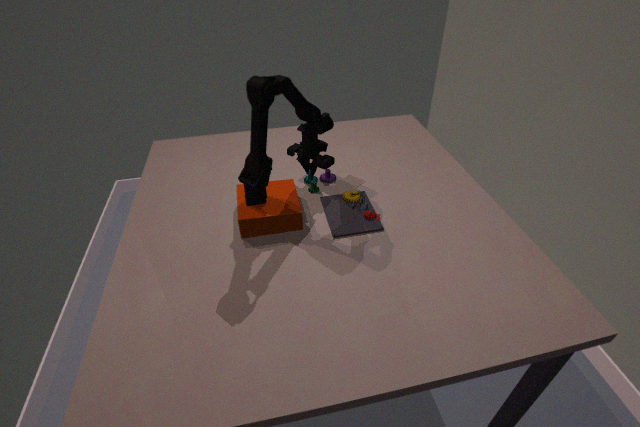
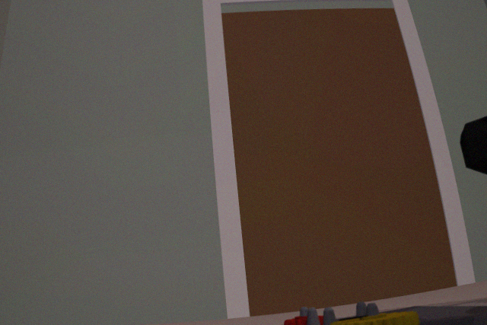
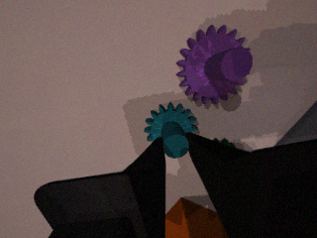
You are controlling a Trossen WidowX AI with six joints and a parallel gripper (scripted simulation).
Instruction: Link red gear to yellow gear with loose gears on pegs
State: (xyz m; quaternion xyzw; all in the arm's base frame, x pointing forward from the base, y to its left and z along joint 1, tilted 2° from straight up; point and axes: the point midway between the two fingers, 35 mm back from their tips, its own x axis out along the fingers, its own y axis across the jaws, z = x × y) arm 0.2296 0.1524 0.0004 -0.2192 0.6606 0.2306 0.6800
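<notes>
Now: gripper tip 140 mm short of the red gear, 270 mm to the left of it and 10 mm above it. The rest, counted from my gripper tip: green gear (60 mm to the right, 10 mm below); teal gear (10 mm below); purple gear (70 mm ahead, 10 mm to the right, 10 mm below).
</notes>
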